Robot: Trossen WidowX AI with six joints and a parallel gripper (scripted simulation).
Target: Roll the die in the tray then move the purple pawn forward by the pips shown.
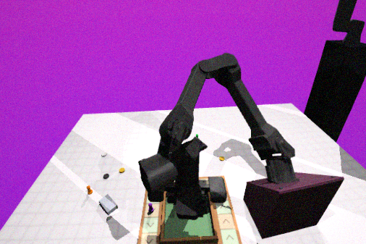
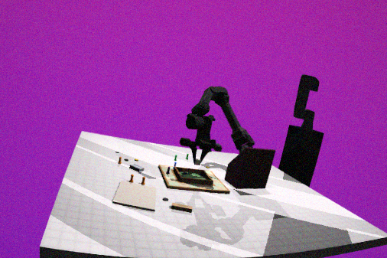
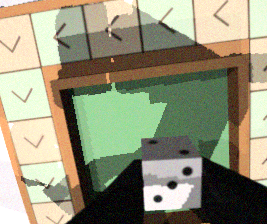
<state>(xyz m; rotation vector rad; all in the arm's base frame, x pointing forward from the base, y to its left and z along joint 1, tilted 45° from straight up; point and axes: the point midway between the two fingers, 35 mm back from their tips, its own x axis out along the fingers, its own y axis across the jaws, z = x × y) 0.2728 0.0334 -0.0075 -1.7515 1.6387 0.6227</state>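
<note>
The purple pawn lies 110 mm ahead of my gripper tip, 70 mm below it and 60 mm to the right of it. From my gripper tip the other things lie so: green tray: 90 mm below, 30 mm to the right; die: right at my gripper tip; blue pawn: 140 mm to the right, 70 mm below, 60 mm ahead.
</note>
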